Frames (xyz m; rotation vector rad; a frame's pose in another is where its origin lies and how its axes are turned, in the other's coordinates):
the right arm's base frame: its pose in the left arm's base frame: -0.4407 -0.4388 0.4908 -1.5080 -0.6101 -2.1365
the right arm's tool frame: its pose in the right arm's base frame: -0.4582 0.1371 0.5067 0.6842 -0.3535 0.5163
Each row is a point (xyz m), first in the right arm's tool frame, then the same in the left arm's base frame.
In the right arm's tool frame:
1: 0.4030 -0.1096 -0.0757
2: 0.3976 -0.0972 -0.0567
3: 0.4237 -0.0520 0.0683
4: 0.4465 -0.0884 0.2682
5: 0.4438 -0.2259 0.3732
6: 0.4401 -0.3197 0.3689
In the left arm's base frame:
1: 0.1625 -0.2870 0.6387
2: 0.1760 -0.2700 0.6301
3: 0.2491 -0.1567 0.6435
4: 0.2586 0.0441 0.6809
5: 0.1485 0.1705 0.7236
6: 0.0589 0.1823 0.7493

